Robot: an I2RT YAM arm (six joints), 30 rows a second.
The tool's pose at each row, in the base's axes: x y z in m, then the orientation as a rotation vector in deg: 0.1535 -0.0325 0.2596 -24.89 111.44 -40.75; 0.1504 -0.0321 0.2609 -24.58 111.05 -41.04; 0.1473 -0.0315 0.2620 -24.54 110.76 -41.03; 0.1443 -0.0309 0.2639 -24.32 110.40 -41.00; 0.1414 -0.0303 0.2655 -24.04 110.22 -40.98; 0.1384 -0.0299 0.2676 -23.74 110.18 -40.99; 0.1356 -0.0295 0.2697 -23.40 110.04 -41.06; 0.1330 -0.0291 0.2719 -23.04 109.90 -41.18; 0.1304 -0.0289 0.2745 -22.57 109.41 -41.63; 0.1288 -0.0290 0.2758 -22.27 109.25 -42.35; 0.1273 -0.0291 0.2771 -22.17 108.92 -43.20; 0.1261 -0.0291 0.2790 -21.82 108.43 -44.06
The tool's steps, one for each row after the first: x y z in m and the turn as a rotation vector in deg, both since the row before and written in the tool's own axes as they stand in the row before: 0.0003 -0.0005 -0.0033 0.45 -0.22 0.09; 0.0003 -0.0003 -0.0033 0.11 -0.26 0.04; -0.0003 -0.0008 -0.0035 0.20 -0.31 0.18; -0.0002 -0.0006 -0.0033 0.17 -0.13 0.21; -0.0004 -0.0011 -0.0035 0.15 0.01 0.21; -0.0005 -0.0011 -0.0033 0.24 -0.06 0.21; -0.0006 -0.0012 -0.0032 0.28 -0.04 0.20; -0.0008 -0.0016 -0.0032 0.66 -0.23 0.13; -0.0002 -0.0010 -0.0018 0.63 0.13 -0.14; -0.0002 -0.0010 -0.0017 0.68 -0.01 -0.33; -0.0008 -0.0013 -0.0016 0.86 -0.10 -0.16
